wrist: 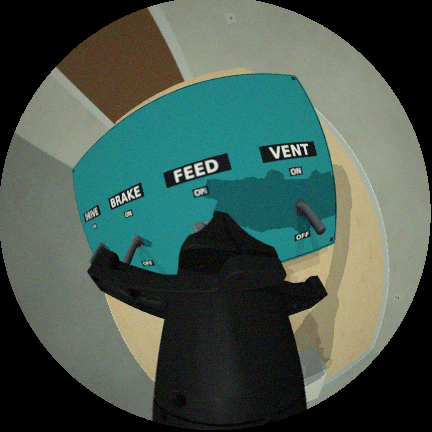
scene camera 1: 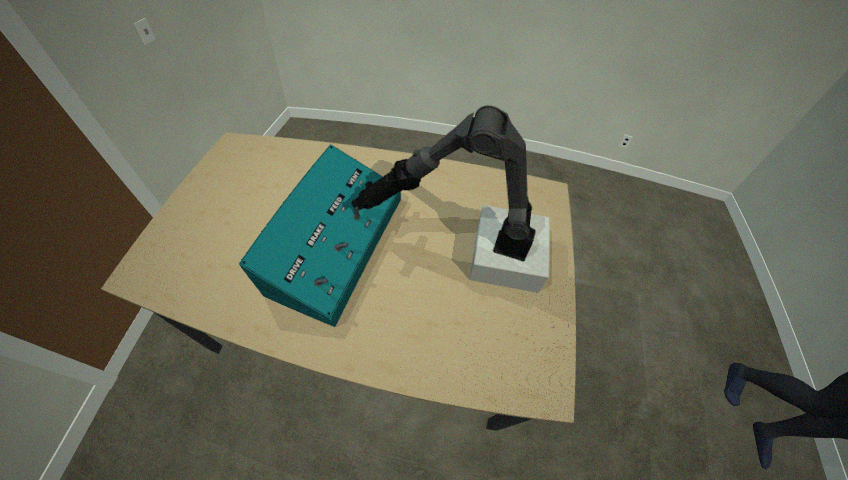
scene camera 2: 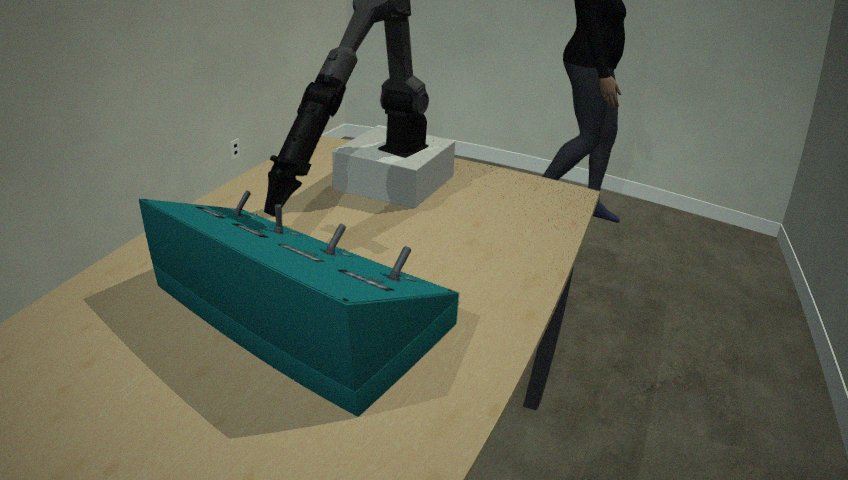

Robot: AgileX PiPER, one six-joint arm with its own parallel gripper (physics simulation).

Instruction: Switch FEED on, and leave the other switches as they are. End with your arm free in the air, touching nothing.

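Observation:
The teal switch panel (scene camera 1: 297, 208) (scene camera 2: 249, 309) (wrist: 200, 115) bears four levers. The FEED lever (scene camera 1: 355, 212) (scene camera 2: 278, 218) (wrist: 200, 227) stands nearly upright in the scene camera 2 view, steeper than the others; the fingers hide most of it in the wrist view. The VENT lever (scene camera 2: 242, 203) (wrist: 312, 218), BRAKE lever (scene camera 1: 340, 245) (scene camera 2: 335, 239) (wrist: 133, 250) and DRIVE lever (scene camera 1: 320, 281) (scene camera 2: 400, 262) lean to their OFF side, towards the robot base. My gripper (scene camera 1: 358, 204) (scene camera 2: 271, 209) (wrist: 218, 220) is shut and empty, its tips close beside the FEED lever on the base side; contact cannot be told.
The panel stands on the wooden table (scene camera 1: 428, 333) (scene camera 2: 77, 350). The arm's pale base block (scene camera 1: 505, 276) (scene camera 2: 371, 178) is at the table's other end. A person (scene camera 1: 791, 386) (scene camera 2: 586, 101) stands on the floor beyond the table.

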